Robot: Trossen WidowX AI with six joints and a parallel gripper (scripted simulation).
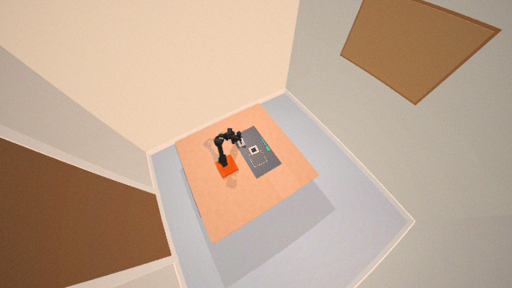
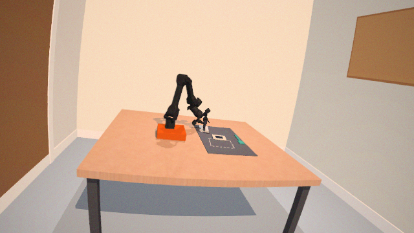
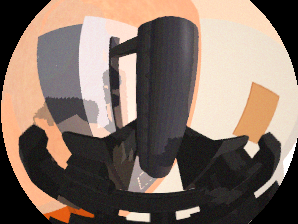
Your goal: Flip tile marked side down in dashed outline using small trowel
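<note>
Now: gripper tip 20 cm to the left of the white tile, 4 cm short of it and 4 cm above it. Also, from my gripper tip: small trowel: 3 cm behind, 1 cm below; then grey mat: 20 cm to the right, 7 cm below, 6 cm ahead; then teal strip: 23 cm to the right, 20 cm ahead, 4 cm below.
</note>
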